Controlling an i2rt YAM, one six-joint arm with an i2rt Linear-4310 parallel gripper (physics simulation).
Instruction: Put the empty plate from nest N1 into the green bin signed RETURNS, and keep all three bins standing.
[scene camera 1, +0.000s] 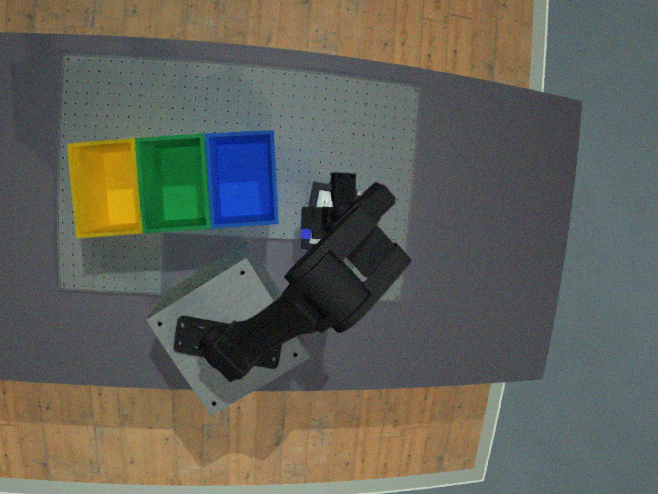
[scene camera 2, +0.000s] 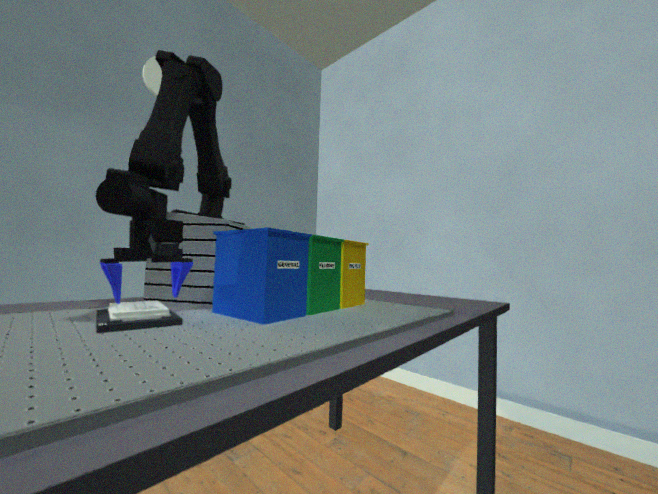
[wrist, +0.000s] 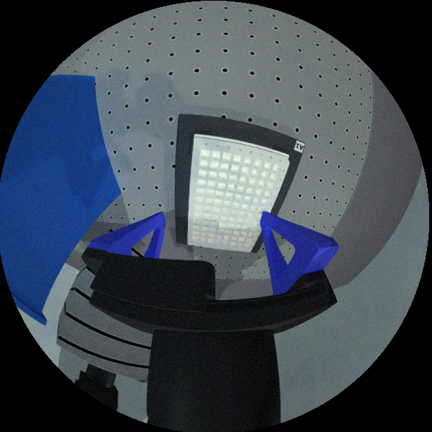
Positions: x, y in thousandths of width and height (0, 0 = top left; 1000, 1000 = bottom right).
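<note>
The gripper is seen at (scene camera 2: 226, 608). Blue bin (scene camera 1: 367, 345) (scene camera 2: 396, 558) (wrist: 152, 418); green bin (scene camera 1: 262, 345) (scene camera 2: 493, 513). A white well plate (scene camera 2: 192, 631) (wrist: 538, 420) is visible, as are a yellow bin (scene camera 1: 157, 353) and a dark nest (scene camera 2: 156, 641).
</note>
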